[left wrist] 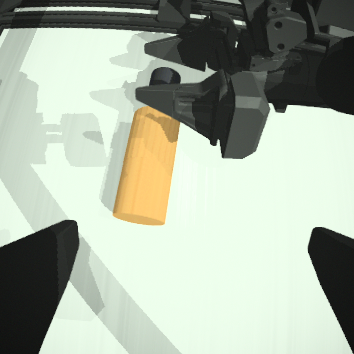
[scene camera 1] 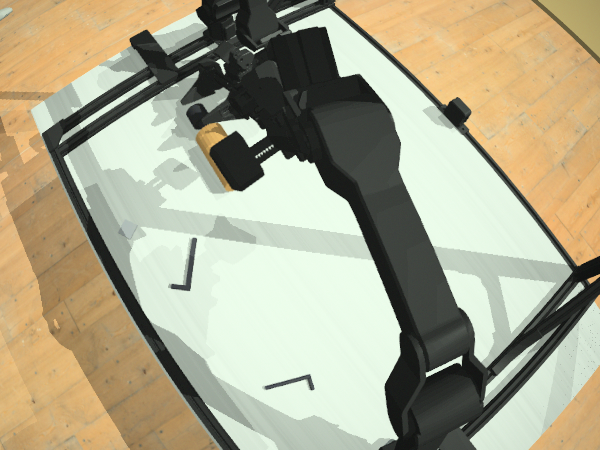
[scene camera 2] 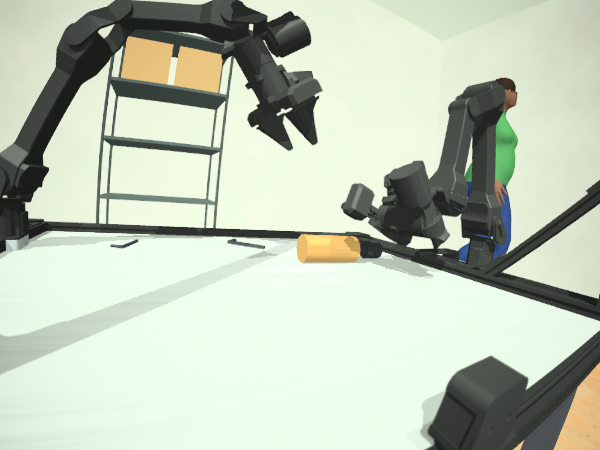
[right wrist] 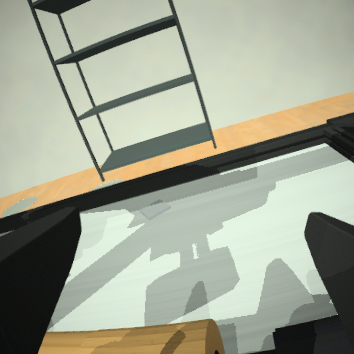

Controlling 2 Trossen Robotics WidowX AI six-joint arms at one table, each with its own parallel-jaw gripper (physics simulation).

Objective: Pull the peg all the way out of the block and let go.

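Frame: origin at the left arm's base, x ahead, y left, z up, level; centimetres.
Seen in the pictures: left gripper, fingertip midpoint: (left wrist: 197, 237) (scene camera 1: 264, 128) (scene camera 2: 302, 147); right gripper, fingertip midpoint: (left wrist: 139, 67) (scene camera 1: 191, 112) (right wrist: 196, 222); left arm's base, link origin: (scene camera 2: 5, 236); right arm's base, link origin: (scene camera 1: 221, 32) (scene camera 2: 478, 267).
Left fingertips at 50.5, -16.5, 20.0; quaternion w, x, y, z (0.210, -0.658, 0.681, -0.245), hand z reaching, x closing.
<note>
Pixels of each thing's top centre, then the offset from my left fingertips to it, as dx, dy, dz. "*": a spot on its surface instead.
- wooden cylindrical block, top centre: (left wrist: 147, 155) (scene camera 1: 221, 148) (scene camera 2: 330, 235) +10.1, +2.2, -16.3
- black peg, top centre: (left wrist: 158, 106) (scene camera 1: 206, 125) (scene camera 2: 356, 240) +16.6, +1.1, -17.2
- camera housing, surface spot: (scene camera 2: 480, 400) * -14.2, -42.0, -16.9
The wooden cylindrical block (scene camera 1: 209, 138) (scene camera 2: 327, 249) (left wrist: 146, 167) (right wrist: 135, 341) lies on its side on the table. The black peg (scene camera 1: 196, 115) (scene camera 2: 371, 249) (left wrist: 165, 75) shows as a short stub at the block's end, in line with it; how much sits inside is hidden. My left gripper (scene camera 2: 303, 146) (left wrist: 197, 237) is open and empty, above the table near the block's free end; its carriage hides part of the block in scene camera 1. My right gripper (left wrist: 139, 67) (right wrist: 196, 222) is open and empty, low at the peg end; one finger crosses the block-peg joint in the left wrist view.
Two dark L-shaped pieces (scene camera 1: 190, 265) (scene camera 1: 300, 381) lie on the table. A black frame rail (scene camera 1: 107, 260) edges the table. A camera housing (scene camera 1: 456, 112) (scene camera 2: 480, 400) is fixed at the table's edge. A shelf unit (scene camera 2: 165, 92) and a person (scene camera 2: 507, 135) stand beyond the table.
</note>
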